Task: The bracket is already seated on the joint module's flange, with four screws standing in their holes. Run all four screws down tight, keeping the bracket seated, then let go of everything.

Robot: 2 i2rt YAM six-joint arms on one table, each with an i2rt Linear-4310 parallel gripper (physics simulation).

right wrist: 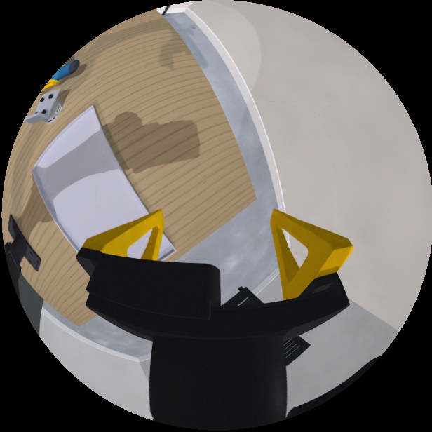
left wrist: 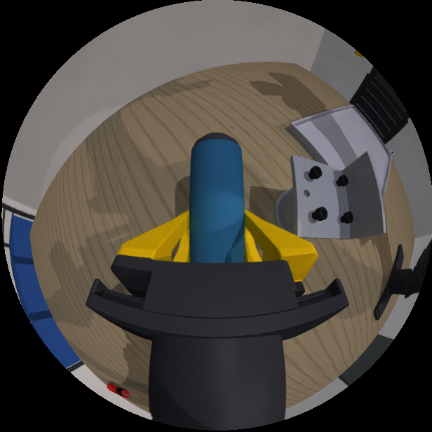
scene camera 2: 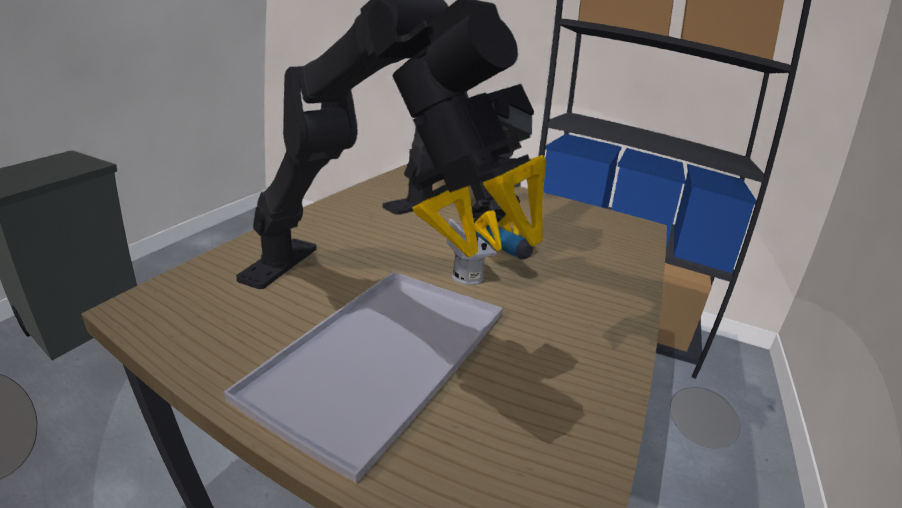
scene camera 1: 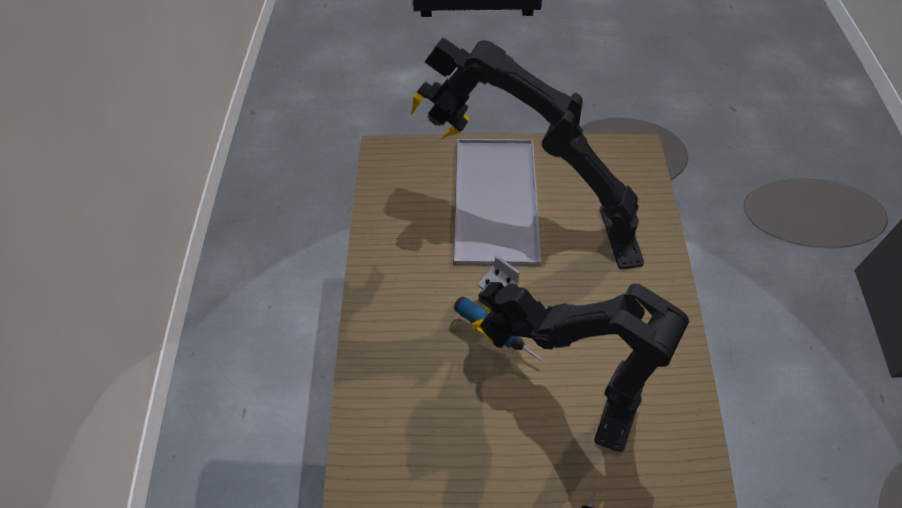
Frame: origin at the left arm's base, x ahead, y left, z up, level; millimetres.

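Seen in the pictures: left gripper, fingertip midpoint: (scene camera 2: 508,248) (scene camera 1: 478,319); right gripper, fingertip midpoint: (scene camera 2: 503,249) (scene camera 1: 427,125); left arm's base, link origin: (scene camera 1: 620,408); right arm's base, link origin: (scene camera 2: 278,264) (scene camera 1: 621,236).
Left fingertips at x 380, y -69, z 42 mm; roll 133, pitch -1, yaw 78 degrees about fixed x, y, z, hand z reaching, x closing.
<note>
Pixels of each thing's top centre, then the offset from my left fingertips to it. "pt": a spot on its surface instead.
- joint module, top centre: (scene camera 2: 471,247) dx -11, dy -97, dz +22 mm
- blue-handled screwdriver, surface spot: (scene camera 1: 472,310) pt dx +14, dy +1, dz +36 mm
- long grey tray, top centre: (scene camera 2: 378,347) (scene camera 1: 496,195) dx +98, dy -377, dz -26 mm
A grey L-shaped bracket (left wrist: 336,197) sits on the joint module (scene camera 2: 467,270) near the table's middle, with four black screws (left wrist: 328,195) standing in its flat face. It also shows in scene camera 1 (scene camera 1: 498,275). My left gripper (scene camera 1: 488,322) is shut on a blue-handled screwdriver (scene camera 1: 472,310), held tilted just beside the bracket, its thin shaft (scene camera 1: 530,351) pointing away from it. In the left wrist view the blue handle (left wrist: 216,199) stands between the yellow fingers. My right gripper (scene camera 1: 435,115) is open and empty, high beyond the table's far end.
A long grey tray (scene camera 1: 496,200) lies empty between the bracket and the far table edge. The arm bases (scene camera 1: 621,243) stand along one long side. A small red-handled tool (left wrist: 117,390) lies near the table edge. A shelf with blue bins (scene camera 2: 650,189) stands beside the table.
</note>
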